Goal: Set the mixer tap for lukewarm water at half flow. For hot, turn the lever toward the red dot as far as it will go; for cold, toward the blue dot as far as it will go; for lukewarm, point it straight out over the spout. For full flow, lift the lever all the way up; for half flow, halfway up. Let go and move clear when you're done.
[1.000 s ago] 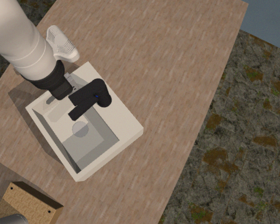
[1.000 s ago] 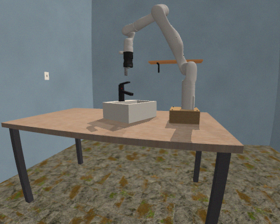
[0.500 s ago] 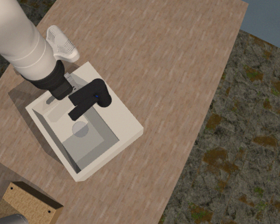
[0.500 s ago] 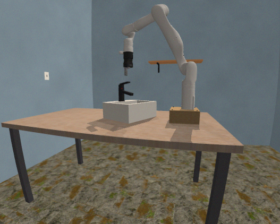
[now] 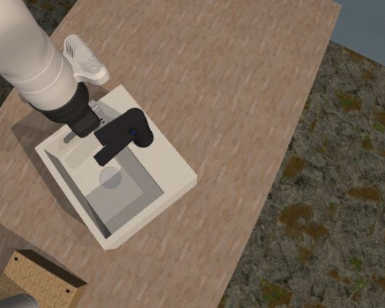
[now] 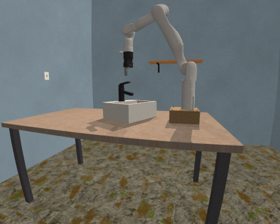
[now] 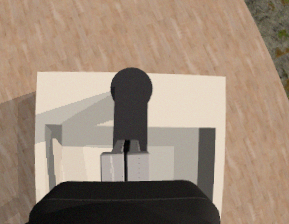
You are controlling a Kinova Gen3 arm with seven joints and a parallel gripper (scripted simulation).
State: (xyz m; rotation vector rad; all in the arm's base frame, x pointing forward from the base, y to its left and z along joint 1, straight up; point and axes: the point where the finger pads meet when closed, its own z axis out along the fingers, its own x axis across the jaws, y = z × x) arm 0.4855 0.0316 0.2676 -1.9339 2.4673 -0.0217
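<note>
Right now my hand is 2 cm short of the lever, 1 cm to the left of it and 8 cm above it. Also, from my hand: white sink basin 6 cm behind, 1 cm to the left, 32 cm below; then black mixer tap 4 cm ahead, 1 cm to the right, 13 cm below.
</note>
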